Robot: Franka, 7 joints.
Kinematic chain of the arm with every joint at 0, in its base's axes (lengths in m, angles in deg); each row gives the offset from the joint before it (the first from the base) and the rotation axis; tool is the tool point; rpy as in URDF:
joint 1: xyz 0 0 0.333 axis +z
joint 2: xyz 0 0 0 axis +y
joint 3: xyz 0 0 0.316 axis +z
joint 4: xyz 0.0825 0 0 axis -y
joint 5: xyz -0.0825 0 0.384 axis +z
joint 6: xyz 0 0 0 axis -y
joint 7: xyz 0.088 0 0 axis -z
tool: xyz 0 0 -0.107 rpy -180 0 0
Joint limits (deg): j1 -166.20..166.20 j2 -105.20..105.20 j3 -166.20..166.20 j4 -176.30..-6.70 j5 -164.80..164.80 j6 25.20..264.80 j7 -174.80..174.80
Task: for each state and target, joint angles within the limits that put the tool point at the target. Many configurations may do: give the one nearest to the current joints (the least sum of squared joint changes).
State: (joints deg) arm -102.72 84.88 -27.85 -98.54 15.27 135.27 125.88
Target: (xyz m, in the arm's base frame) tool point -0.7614 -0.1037 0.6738
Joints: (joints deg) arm -145.64 46.55 -55.85 -49.85 15.59 151.15 125.88
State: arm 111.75 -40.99 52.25 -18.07 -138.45 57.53 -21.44
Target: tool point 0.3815 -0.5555 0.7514
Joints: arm 122.05 -63.56 50.25 -15.93 -143.35 74.15 -21.44
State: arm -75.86 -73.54 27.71 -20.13 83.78 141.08 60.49
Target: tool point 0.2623 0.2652 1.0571
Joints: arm -89.03 -52.57 31.72 -60.09 83.00 137.28 60.49
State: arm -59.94 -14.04 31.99 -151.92 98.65 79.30 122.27
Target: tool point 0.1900 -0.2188 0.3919
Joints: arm -80.76 -33.90 5.09 -168.55 90.58 69.87 122.27
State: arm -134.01 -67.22 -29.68 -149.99 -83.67 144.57 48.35
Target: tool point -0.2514 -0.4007 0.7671
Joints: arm -114.90 -22.47 -7.43 -109.56 -81.58 148.41 48.35
